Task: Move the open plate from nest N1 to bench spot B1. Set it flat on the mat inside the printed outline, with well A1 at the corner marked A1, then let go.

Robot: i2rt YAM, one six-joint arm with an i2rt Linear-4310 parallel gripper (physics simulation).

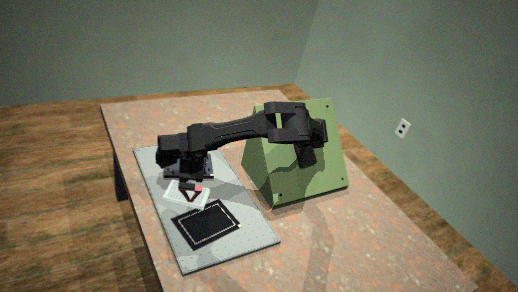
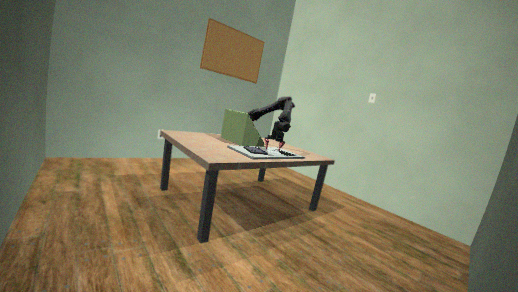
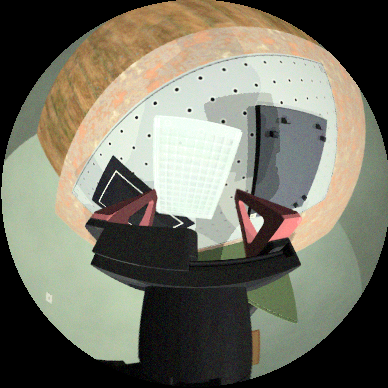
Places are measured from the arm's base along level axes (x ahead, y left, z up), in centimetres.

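Pixels of known places: gripper, fingertip midpoint: (image 1: 192,190) (image 2: 272,150) (image 3: 195,192); arm's base, link origin: (image 2: 244,123) (image 3: 253,298).
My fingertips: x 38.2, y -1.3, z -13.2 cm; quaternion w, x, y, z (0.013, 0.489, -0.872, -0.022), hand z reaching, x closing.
For each thing: its middle in the pictures, then the offset to it from my fingertips. Level surfaces: height alone.
- white open plate, body centre: (image 3: 189,176) (image 1: 186,194) dx +1.6, dy -0.1, dz -1.2 cm
- nest, body centre: (image 3: 293,171) (image 1: 188,163) (image 2: 255,149) dx -4.4, dy -13.0, dz -0.9 cm
- black mat, surface height: dz -1.8 cm
- small white mark, body centre: (image 1: 240,225) dx -8.2, dy +16.7, dz -1.8 cm
- grey perforated board, body centre: (image 3: 211,194) (image 1: 199,192) (image 2: 267,152) dx -3.3, dy -0.8, dz -2.6 cm
- speckled table, surface height: dz -3.3 cm
The white open plate (image 1: 172,194) (image 3: 195,165) lies on the perforated board between the dark nest and the black mat, its wells facing up. It is outside the nest (image 1: 172,172) (image 3: 295,160) and turned relative to the mat. The black mat (image 1: 206,225) (image 3: 122,190) has a white printed outline and a small white mark (image 1: 240,226) at one corner. The plate's edge is close to the mat; whether they overlap is unclear. No well lettering is readable. My gripper (image 1: 191,199) (image 2: 274,149) (image 3: 195,192) is open above the plate, its fingers wide apart and holding nothing.
The grey perforated board (image 1: 250,237) (image 3: 170,102) lies on the speckled table (image 1: 350,240) (image 2: 195,147). A green wedge-shaped block (image 1: 320,185) (image 2: 235,127) (image 3: 280,300) stands beside the board, under the arm. The nest carries small raised posts.
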